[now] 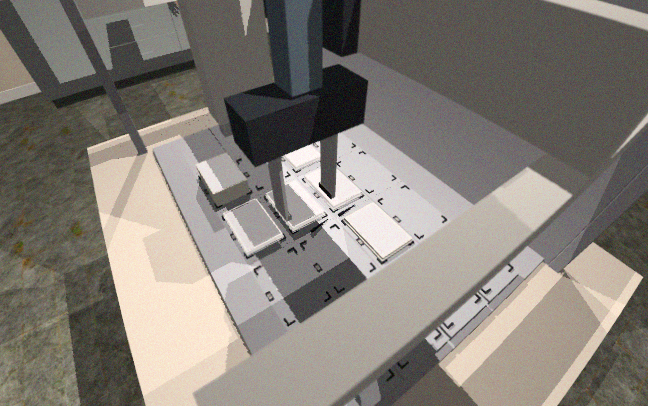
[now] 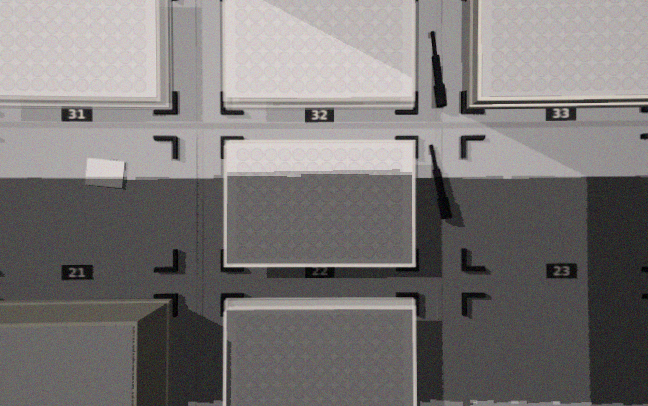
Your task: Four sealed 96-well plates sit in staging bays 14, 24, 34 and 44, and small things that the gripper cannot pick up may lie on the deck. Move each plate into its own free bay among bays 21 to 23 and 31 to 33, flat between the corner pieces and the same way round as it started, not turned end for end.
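Frame: origin at the robot's base, x right, y ahead, z up, level; millimetres.
Seen in the pictures: gripper, fingertip midpoint: (image 1: pixel 305 202); robot's base, link origin: (image 1: pixel 199 176).
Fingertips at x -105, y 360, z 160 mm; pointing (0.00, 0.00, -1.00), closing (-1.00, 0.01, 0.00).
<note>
Pixels of each thing's middle, then the offset from my fingertips to it. "*": a spot on its surface instead.
- bay 31, surface spot: (image 2: pixel 75 50) (image 1: pixel 295 152) * dy -286, dx -143, dz -146 mm
- bay 32, surface spot: (image 2: pixel 320 50) * dy -131, dx -144, dz -146 mm
- bay 33, surface spot: (image 2: pixel 565 50) (image 1: pixel 371 227) * dy +24, dx -142, dz -145 mm
- sealed plate, body centre: (image 2: pixel 319 203) (image 1: pixel 294 204) dy -132, dx -45, dz -153 mm
- similar plate, body centre: (image 2: pixel 319 365) (image 1: pixel 252 224) dy -132, dx +62, dz -153 mm
- tall box, body centre: (image 2: pixel 50 379) (image 1: pixel 222 178) dy -296, dx +62, dz -139 mm
- small white tile, body centre: (image 2: pixel 105 172) dy -278, dx -66, dz -159 mm
Sealed white plates lie flat in their bays: one in bay 31 (image 1: pixel 301 157) (image 2: pixel 75 50), one in bay 32 (image 1: pixel 345 187) (image 2: pixel 320 50) and one in bay 33 (image 1: pixel 378 230) (image 2: pixel 565 50). Another sealed plate (image 1: pixel 305 205) (image 2: pixel 320 215) lies flat between the corner pieces of bay 22, partly in shade. My gripper (image 1: pixel 308 207) is open, its jaws well apart, and hangs over the area of bays 22 and 32; its exact height is hard to judge. No plate shows in bay 23. The front beam hides the staging bays.
A similar plate (image 1: pixel 254 226) (image 2: pixel 320 355) lies in front of bay 22, with a tall box (image 1: pixel 230 187) (image 2: pixel 65 365) beside it. A small white tile (image 2: pixel 105 171) lies in bay 21. Two dark, slim tools (image 2: pixel 438 75) (image 2: pixel 441 187) lie right of bays 32 and 22. A pale beam (image 1: pixel 400 250) crosses the front.
</note>
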